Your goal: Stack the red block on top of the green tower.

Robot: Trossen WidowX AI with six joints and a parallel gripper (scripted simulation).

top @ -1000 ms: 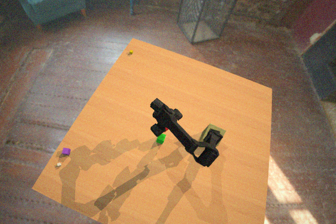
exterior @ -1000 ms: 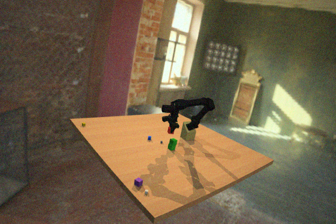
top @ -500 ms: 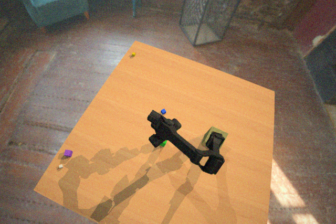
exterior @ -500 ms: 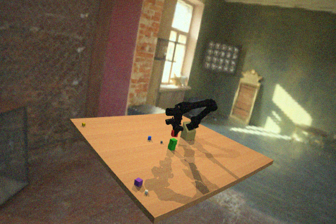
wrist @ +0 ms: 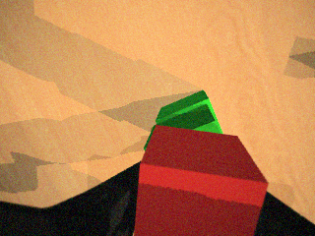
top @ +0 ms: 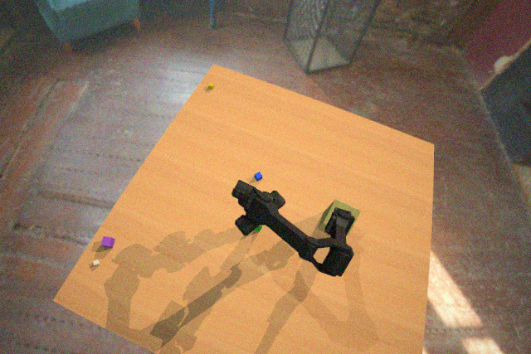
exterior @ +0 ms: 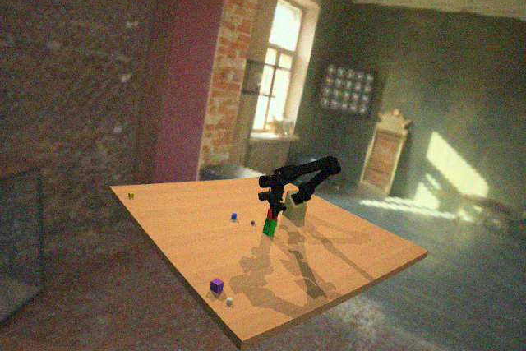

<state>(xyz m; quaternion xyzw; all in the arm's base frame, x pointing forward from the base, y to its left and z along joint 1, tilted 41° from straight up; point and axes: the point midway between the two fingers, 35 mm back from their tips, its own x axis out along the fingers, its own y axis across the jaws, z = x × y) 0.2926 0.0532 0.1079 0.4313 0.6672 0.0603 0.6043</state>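
The red block lies 1 cm above my gripper tip. Also, from my gripper tip: purple cube (50 cm ahead, 26 cm to the left, 8 cm below); then blue cube (6 cm ahead, 21 cm to the right, 8 cm below); then green block (3 cm below).
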